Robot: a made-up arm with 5 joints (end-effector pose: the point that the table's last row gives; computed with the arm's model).
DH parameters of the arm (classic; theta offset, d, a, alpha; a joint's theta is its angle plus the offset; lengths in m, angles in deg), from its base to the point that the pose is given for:
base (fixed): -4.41 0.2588 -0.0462 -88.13
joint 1: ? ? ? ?
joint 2: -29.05 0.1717 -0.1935 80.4
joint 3: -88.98 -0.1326 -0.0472 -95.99
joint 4: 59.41 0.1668 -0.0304 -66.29
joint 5: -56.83 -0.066 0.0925 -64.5
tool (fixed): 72.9 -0.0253 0 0
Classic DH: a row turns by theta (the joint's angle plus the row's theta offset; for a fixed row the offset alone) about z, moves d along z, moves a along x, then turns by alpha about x.
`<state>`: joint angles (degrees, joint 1 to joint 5).
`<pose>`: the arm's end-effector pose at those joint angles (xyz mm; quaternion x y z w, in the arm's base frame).
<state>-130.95 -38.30 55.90 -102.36 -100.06</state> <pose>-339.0 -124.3 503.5 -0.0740 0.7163 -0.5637 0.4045</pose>
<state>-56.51 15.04 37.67 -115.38 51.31</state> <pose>-107.4 -126.0 400.6 -0.1181 0.6586 0.7302 0.1382</pose>
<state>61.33 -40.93 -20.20 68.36 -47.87</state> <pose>-57.8 208.2 126.6 -0.7138 -0.4765 0.5131 0.0084</pose>
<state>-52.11 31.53 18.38 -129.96 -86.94</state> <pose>-79.1 -127.1 558.9 -0.5242 0.7087 -0.3527 0.3140</pose>
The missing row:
joint 1: 67.1 0.1943 0.0091 175.21
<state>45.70 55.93 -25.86 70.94 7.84</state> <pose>174.3 168.7 288.9 0.7214 -0.1556 0.2962 0.6063</pose>
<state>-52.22 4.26 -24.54 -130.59 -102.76</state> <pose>122.6 -23.3 472.3 -0.7335 0.5836 -0.0641 0.3425</pose>
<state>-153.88 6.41 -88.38 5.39 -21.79</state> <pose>-148.3 291.4 96.3 -0.5048 0.0873 0.8575 0.0471</pose>
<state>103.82 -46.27 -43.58 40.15 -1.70</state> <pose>-132.3 261.3 146.4 0.6474 0.3990 -0.6486 0.0314</pose>
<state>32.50 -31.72 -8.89 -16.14 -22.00</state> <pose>-50.4 70.7 193.6 -0.7268 -0.5922 -0.3413 0.0675</pose>
